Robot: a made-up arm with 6 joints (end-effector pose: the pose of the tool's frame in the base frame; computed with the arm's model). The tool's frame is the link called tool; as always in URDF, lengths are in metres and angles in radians. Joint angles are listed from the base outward.
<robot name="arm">
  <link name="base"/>
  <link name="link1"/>
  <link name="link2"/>
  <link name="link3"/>
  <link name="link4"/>
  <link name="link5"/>
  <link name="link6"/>
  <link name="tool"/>
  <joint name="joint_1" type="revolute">
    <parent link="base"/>
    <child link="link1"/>
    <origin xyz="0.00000 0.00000 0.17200" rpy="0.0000 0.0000 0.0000"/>
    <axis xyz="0 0 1"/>
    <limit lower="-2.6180" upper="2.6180"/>
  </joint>
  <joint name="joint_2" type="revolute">
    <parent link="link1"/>
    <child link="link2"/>
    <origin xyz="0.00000 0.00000 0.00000" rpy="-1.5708 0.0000 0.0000"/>
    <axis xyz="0 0 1"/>
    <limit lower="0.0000" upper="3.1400"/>
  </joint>
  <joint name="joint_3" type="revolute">
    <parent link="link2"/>
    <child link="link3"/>
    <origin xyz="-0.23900 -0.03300 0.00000" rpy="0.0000 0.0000 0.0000"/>
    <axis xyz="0 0 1"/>
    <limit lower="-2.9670" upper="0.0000"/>
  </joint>
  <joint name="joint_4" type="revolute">
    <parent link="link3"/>
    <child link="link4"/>
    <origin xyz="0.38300 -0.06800 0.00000" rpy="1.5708 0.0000 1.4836"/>
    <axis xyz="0 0 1"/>
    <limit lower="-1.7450" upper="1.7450"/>
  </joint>
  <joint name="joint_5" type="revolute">
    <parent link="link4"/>
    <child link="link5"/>
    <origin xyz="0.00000 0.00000 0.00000" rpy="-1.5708 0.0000 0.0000"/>
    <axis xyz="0 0 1"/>
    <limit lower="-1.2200" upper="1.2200"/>
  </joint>
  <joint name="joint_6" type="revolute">
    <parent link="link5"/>
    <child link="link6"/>
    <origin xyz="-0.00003 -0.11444 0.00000" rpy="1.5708 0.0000 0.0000"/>
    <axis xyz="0 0 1"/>
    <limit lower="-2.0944" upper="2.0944"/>
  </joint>
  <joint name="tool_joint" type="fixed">
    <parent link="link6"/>
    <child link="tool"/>
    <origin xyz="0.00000 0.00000 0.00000" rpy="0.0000 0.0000 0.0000"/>
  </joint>
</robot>
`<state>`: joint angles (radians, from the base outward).
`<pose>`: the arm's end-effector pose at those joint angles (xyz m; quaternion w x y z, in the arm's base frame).
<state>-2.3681 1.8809 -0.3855 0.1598 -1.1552 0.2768</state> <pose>-0.2338 -0.2050 -0.0161 0.2731 0.7812 0.1257 -0.5471</pose>
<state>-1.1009 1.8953 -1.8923 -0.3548 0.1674 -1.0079</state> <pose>0.2679 -0.5421 0.4466 0.2078 -0.0744 0.7286 -0.6484</pose>
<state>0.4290 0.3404 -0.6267 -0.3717 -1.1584 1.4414</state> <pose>0.1124 0.0933 0.5640 0.6403 -0.1400 0.0995 0.7487</pose>
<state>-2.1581 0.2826 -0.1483 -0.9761 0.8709 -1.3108</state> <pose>-0.1932 -0.1594 0.2340 0.4769 -0.1880 -0.8330 0.2083</pose>
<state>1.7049 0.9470 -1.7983 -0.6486 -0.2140 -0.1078</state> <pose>-0.0331 0.1357 0.8198 0.8551 -0.2356 0.0183 0.4615</pose>
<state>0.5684 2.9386 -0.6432 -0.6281 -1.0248 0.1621</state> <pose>0.0247 0.0840 -0.2388 0.0895 -0.3922 0.8721 0.2785</pose>
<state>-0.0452 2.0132 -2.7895 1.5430 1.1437 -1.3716</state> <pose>0.3951 0.0863 0.7249 0.7703 -0.4715 0.3584 0.2364</pose>
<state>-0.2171 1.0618 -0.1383 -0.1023 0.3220 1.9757</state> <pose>0.2371 -0.0561 0.0276 0.1503 0.8494 0.4858 0.1411</pose>
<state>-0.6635 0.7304 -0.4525 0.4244 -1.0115 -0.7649</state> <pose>0.2175 -0.2207 0.3917 0.7126 0.1886 0.3681 -0.5667</pose>
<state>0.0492 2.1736 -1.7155 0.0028 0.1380 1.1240</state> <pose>0.6354 0.0313 0.1860 0.4212 0.4424 0.7402 0.2810</pose>
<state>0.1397 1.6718 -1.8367 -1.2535 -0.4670 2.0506</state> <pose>0.5066 0.1207 0.5775 0.6648 0.0095 0.5662 0.4873</pose>
